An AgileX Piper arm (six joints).
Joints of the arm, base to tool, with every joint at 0 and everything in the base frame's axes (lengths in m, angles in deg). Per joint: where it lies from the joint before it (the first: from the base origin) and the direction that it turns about. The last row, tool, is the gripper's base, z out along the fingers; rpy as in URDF.
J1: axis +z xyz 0 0 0.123
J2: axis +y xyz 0 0 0
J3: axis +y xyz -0.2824 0 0.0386
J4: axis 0.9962 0 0.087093 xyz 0.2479 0 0.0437
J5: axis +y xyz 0 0 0
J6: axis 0.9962 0 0.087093 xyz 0.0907 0 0.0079
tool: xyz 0 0 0 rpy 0 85.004 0
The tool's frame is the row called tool.
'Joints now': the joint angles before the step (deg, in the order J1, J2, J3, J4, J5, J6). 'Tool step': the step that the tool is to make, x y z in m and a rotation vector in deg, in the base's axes. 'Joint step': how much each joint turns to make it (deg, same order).
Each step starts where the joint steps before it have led.
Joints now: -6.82 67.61 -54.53 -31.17 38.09 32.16
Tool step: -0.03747 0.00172 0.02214 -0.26 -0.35 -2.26
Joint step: 0.00 -7.66 0.00 1.87 7.44 -2.57
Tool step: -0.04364 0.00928 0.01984 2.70 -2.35 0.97
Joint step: 0.00 -9.15 0.00 6.40 6.08 -5.08
